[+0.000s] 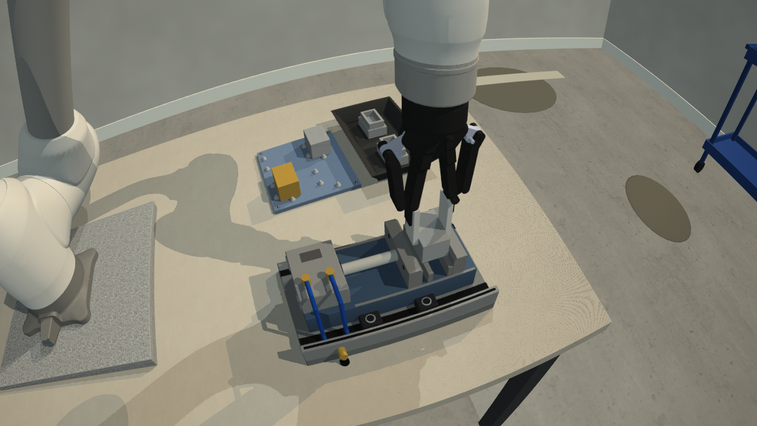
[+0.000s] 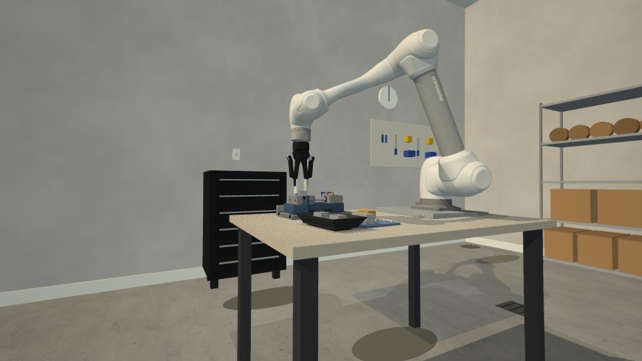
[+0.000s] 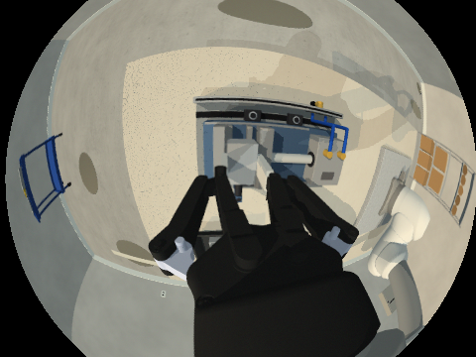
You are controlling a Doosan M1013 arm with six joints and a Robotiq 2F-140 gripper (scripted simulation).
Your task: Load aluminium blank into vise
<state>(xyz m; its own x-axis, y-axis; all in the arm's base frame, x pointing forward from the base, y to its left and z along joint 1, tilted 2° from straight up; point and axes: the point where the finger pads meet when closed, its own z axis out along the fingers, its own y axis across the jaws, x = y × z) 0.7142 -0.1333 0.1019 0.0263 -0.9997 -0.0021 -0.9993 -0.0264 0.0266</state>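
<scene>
Now: the aluminium blank 4 cm below my hand. The rest, counted from my hand: fixed jaw (6 cm below, 3 cm ahead); then work stop (5 cm to the left, 5 cm below); then moving jaw (6 cm below, 4 cm behind).
</scene>
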